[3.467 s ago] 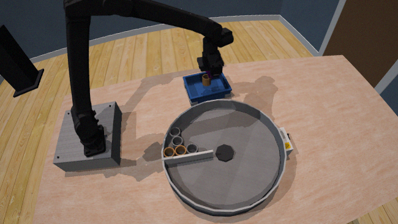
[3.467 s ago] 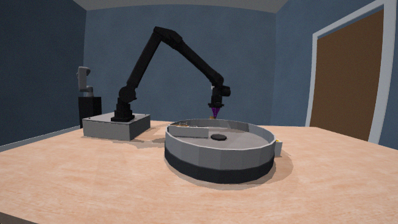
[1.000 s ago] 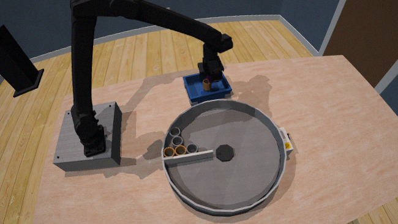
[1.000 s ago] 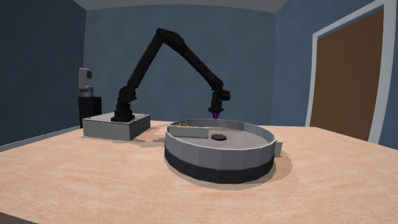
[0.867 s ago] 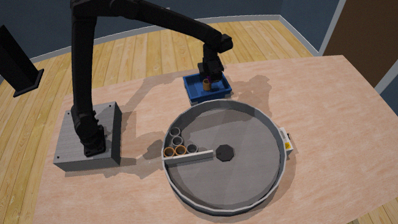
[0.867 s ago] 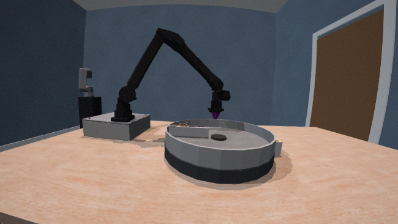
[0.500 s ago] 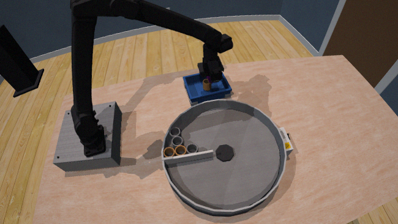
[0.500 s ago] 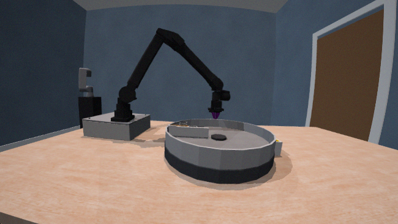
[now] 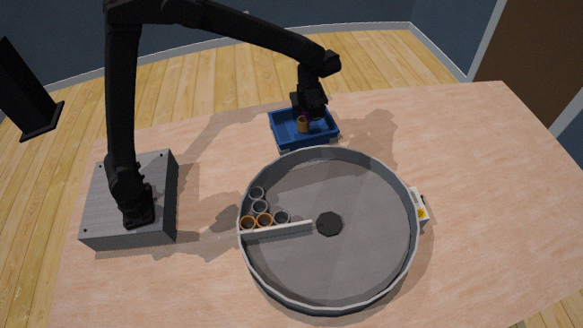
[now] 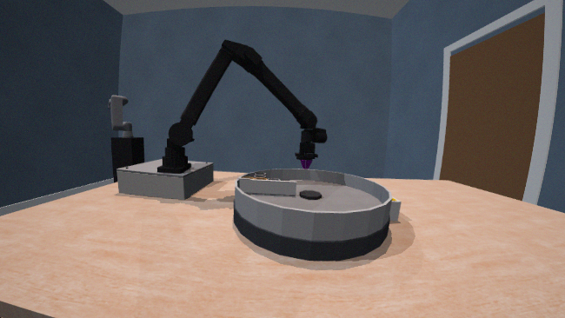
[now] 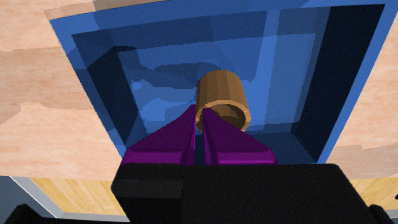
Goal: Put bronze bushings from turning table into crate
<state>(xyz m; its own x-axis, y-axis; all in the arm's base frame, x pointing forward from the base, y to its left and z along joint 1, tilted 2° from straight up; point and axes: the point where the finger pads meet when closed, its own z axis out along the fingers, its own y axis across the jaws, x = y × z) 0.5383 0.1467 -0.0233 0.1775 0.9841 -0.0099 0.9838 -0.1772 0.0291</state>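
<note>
The blue crate is 2 cm behind my hand and 3 cm below it. The rest, counted from my hand: turning table (9 cm behind, 34 cm to the right).
</note>
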